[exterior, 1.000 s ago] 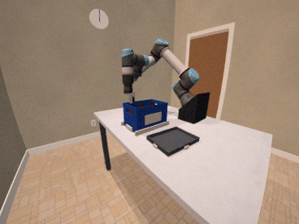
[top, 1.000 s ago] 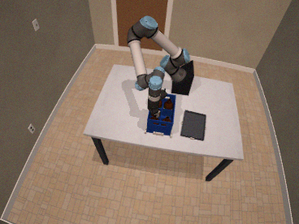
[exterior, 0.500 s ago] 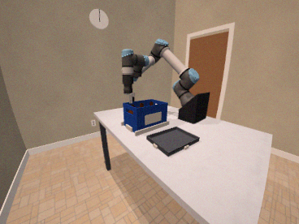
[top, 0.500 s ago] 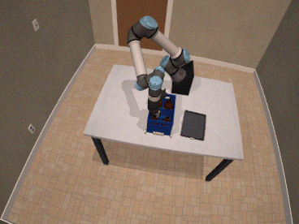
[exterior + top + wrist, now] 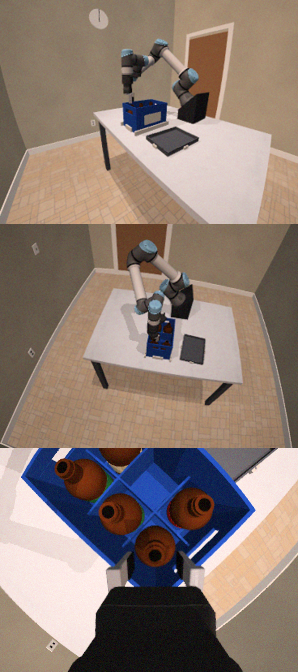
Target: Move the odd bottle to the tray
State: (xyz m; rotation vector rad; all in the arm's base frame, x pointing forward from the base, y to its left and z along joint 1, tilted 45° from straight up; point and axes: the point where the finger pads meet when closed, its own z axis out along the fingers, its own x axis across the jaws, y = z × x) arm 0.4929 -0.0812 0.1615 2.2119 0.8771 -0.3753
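The bottle is 11 cm below my hand. Round my hand: dark tray: 33 cm to the left, 19 cm below, 7 cm behind; then blue crate: 12 cm below, 9 cm behind, 5 cm to the left.
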